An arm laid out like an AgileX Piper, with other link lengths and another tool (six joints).
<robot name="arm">
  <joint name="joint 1" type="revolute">
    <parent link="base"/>
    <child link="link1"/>
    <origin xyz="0 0 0.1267" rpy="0 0 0"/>
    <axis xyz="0 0 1"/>
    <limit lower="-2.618" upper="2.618"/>
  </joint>
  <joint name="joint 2" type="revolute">
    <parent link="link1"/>
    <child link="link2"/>
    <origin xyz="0 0 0" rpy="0 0 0"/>
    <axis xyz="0 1 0"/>
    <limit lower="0" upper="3.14"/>
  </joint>
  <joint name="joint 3" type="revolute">
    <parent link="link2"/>
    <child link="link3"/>
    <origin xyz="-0.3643 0 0.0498" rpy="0 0 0"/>
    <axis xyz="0 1 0"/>
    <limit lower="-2.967" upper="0"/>
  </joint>
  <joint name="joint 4" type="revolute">
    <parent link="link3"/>
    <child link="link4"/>
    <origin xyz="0.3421 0 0.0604" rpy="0 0 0"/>
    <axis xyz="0.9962 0 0.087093"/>
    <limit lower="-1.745" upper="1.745"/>
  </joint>
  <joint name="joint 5" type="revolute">
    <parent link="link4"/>
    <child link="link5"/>
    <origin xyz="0 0 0" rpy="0 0 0"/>
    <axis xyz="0 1 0"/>
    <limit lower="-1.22" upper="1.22"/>
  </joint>
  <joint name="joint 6" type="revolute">
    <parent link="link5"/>
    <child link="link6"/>
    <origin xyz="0.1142 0 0.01" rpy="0 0 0"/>
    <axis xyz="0.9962 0 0.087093"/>
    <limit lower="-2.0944" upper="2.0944"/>
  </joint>
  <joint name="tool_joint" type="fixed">
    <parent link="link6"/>
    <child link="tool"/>
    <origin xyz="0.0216 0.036 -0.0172" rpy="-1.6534 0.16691 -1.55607"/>
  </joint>
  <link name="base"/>
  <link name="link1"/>
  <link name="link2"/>
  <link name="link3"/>
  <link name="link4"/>
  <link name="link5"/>
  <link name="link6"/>
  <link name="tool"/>
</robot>
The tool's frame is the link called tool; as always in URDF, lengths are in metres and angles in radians.
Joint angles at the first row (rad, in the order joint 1, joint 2, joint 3, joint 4, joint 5, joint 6):
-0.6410 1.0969 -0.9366 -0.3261 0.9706 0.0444
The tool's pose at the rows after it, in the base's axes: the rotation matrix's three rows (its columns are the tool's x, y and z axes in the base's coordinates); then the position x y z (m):
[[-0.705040 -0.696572 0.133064], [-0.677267 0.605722 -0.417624], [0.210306 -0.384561 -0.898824]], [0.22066 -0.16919 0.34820]
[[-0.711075 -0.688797 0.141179], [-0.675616 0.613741 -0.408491], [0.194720 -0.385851 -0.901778]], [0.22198 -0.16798 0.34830]
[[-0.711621 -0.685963 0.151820], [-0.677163 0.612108 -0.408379], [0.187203 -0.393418 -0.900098]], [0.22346 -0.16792 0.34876]
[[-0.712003 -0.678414 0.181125], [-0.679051 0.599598 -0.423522], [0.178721 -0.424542 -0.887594]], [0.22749 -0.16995 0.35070]
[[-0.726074 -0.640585 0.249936], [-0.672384 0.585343 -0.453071], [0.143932 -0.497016 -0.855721]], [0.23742 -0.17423 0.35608]
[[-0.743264 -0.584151 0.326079], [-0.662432 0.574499 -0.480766], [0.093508 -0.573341 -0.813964]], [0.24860 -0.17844 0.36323]
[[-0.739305 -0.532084 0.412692], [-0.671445 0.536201 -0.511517], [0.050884 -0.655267 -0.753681]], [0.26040 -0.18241 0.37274]
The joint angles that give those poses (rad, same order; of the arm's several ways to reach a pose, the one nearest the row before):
-0.6410 1.0969 -0.9366 -0.3250 0.9687 0.0464
-0.6410 1.0969 -0.9366 -0.3124 0.9675 0.0524
-0.6410 1.0969 -0.9366 -0.3064 0.9583 0.0526
-0.6410 1.0969 -0.9366 -0.3063 0.9231 0.0565
-0.6410 1.0969 -0.9366 -0.3063 0.8432 0.0896
-0.6410 1.0973 -0.9366 -0.3064 0.7541 0.1380
-0.6410 1.0973 -0.9366 -0.3035 0.6455 0.1613

